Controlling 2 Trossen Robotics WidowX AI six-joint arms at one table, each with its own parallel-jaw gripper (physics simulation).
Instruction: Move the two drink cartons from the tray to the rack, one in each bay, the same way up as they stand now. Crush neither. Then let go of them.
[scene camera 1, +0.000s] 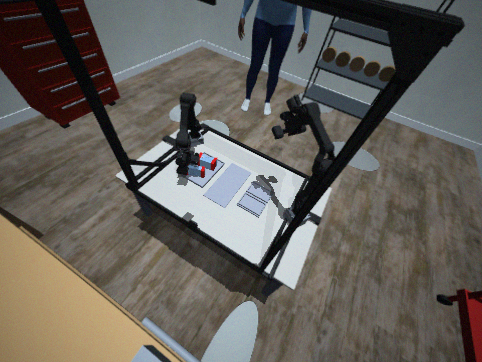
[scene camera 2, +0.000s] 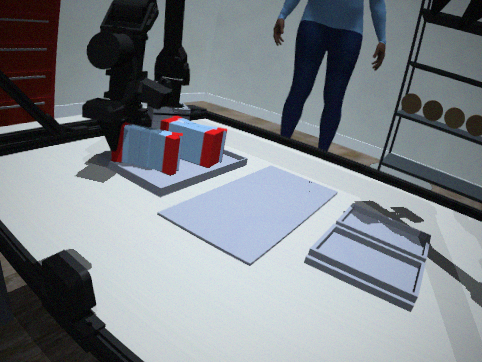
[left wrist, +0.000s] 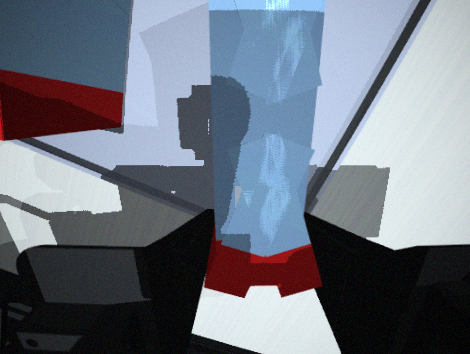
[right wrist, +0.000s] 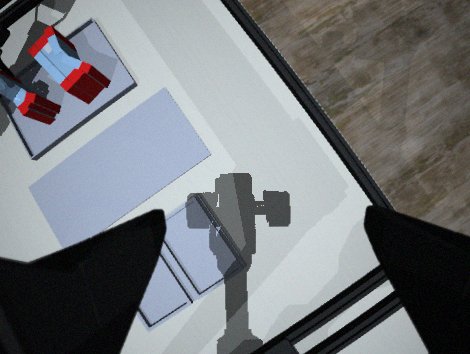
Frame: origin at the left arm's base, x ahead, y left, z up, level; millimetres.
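Where they show: left gripper, fingertip midpoint: (scene camera 2: 119, 147) (left wrist: 252, 216); right gripper, fingertip midpoint: (scene camera 1: 281, 136) (scene camera 2: 446, 21) (right wrist: 264, 218); left arm's base, link origin: (scene camera 1: 194, 135) (scene camera 2: 168, 104).
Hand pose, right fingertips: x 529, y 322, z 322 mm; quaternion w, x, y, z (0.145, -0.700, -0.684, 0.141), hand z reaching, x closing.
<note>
Each offset is from my right fingertips to the centre of the thing.
Two drink cartons, light blue with red ends, sit side by side on the grey tray @(368 mm right, 237 mm back, 369 mm down) (scene camera 1: 212, 175) (scene camera 2: 200, 181) (right wrist: 50, 130). My left gripper (scene camera 1: 187, 167) (scene camera 2: 119, 145) (left wrist: 252, 216) is shut on the nearer carton @(434 mm right, 215 mm back, 337 mm down) (scene camera 1: 196, 171) (scene camera 2: 145, 147) (left wrist: 275, 115) (right wrist: 11, 92), one finger against each side near its outer red end. The other carton @(330 mm right, 264 mm back, 337 mm down) (scene camera 1: 206, 161) (scene camera 2: 192, 137) (left wrist: 60, 45) (right wrist: 57, 65) is untouched. The two-bay rack @(150 mm right, 110 mm ahead, 367 mm down) (scene camera 1: 252, 205) (scene camera 2: 360, 287) (right wrist: 200, 260) holds no carton. My right gripper (scene camera 1: 287, 129) (right wrist: 264, 218) is open and empty, high above the table near the rack.
A flat lilac panel (scene camera 1: 227, 185) (scene camera 2: 250, 215) (right wrist: 120, 165) lies between tray and rack. A black frame rail (scene camera 2: 320, 150) (right wrist: 320, 115) borders the table. A black frame post (scene camera 1: 350, 140) rises beside the right arm. A person (scene camera 1: 270, 50) (scene camera 2: 327, 60) stands beyond the table.
</note>
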